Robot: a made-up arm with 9 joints. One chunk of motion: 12 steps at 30 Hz.
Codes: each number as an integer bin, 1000 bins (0 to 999) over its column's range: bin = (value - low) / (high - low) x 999, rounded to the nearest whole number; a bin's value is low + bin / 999 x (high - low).
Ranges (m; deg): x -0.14..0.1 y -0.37..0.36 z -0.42..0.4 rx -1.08..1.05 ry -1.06..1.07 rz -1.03..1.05
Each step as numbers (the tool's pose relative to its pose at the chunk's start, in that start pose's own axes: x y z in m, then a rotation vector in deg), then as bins.
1 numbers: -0.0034 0.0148 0.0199 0.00 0.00 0.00
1 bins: 569 527 536 507 497 495
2 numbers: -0.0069 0.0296 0.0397 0.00 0.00 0.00
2 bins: 554 547 560 507 497 495
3 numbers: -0.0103 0.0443 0.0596 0.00 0.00 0.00
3 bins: 540 567 584 507 497 495
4 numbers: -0.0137 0.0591 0.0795 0.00 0.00 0.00
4 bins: 526 587 609 507 497 495
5 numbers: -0.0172 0.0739 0.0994 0.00 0.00 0.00
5 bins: 511 607 633 507 497 495
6 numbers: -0.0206 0.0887 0.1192 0.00 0.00 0.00
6 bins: 497 628 657 507 497 495
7 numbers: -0.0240 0.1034 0.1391 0.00 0.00 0.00
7 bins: 483 648 681 507 497 495
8 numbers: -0.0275 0.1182 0.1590 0.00 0.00 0.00
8 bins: 468 668 705 507 497 495
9 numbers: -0.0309 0.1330 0.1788 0.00 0.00 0.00
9 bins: 454 688 730 507 497 495
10 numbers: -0.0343 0.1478 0.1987 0.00 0.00 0.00
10 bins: 440 709 754 507 497 495
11 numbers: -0.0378 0.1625 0.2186 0.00 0.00 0.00
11 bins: 425 729 778 507 497 495
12 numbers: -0.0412 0.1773 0.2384 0.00 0.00 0.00
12 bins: 411 749 802 507 497 495
